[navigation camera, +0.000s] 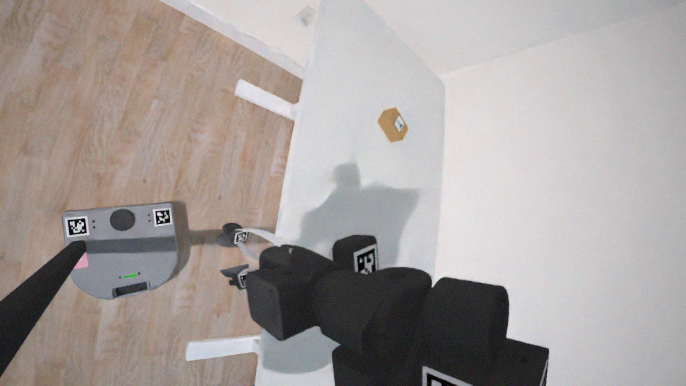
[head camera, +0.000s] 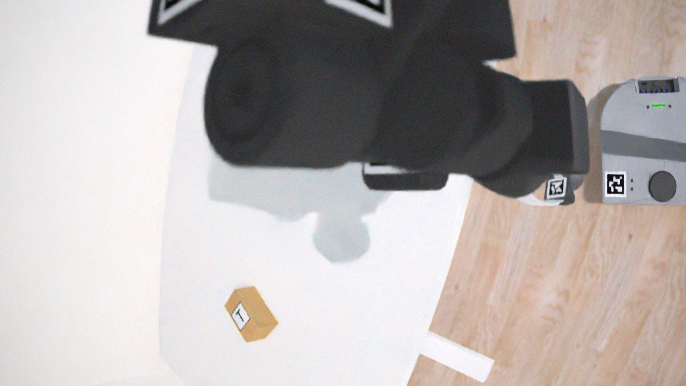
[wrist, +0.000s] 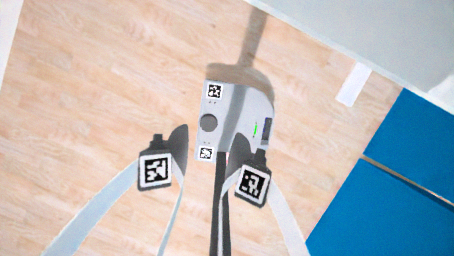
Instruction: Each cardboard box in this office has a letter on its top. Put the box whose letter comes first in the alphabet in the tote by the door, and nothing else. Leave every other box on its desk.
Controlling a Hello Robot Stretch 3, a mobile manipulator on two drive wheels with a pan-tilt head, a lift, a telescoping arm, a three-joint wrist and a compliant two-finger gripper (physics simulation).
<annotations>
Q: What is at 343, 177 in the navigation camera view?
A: A white desk.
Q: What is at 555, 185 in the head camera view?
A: The gripper.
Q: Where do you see the gripper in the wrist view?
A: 210, 146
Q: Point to a white desk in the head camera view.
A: At 353, 276
</annotations>
